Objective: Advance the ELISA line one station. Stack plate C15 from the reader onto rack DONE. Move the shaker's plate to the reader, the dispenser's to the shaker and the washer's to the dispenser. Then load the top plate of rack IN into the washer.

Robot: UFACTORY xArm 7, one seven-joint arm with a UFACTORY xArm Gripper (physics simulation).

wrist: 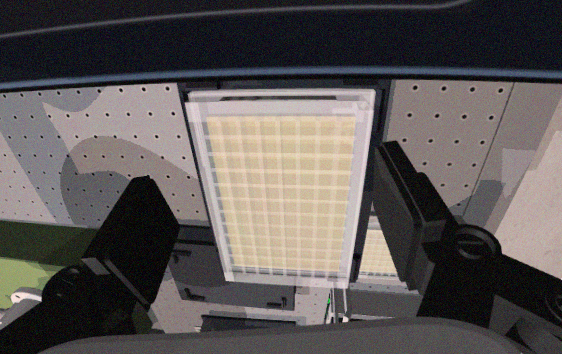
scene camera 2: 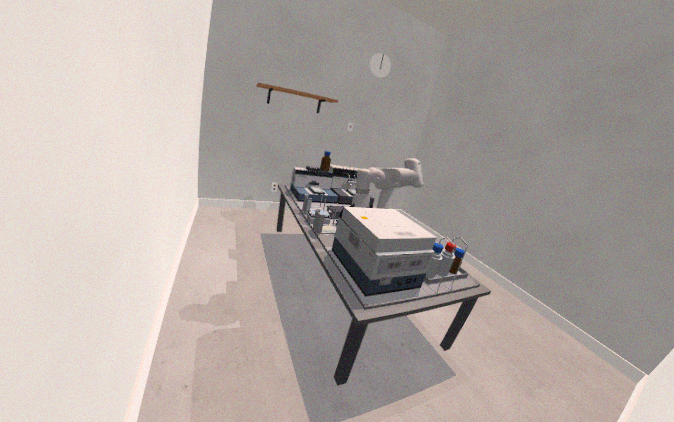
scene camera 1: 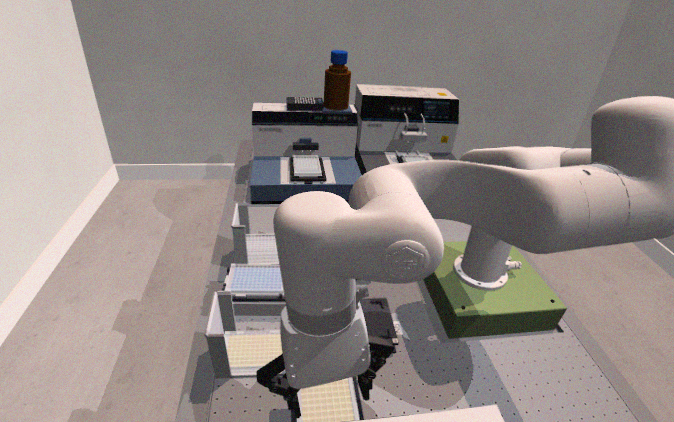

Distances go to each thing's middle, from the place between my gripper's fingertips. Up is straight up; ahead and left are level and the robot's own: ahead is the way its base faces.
Now: the brown bottle (scene camera 1: 337,78) 14 cm behind my hand, 99 cm to the right of it and 16 cm above it.
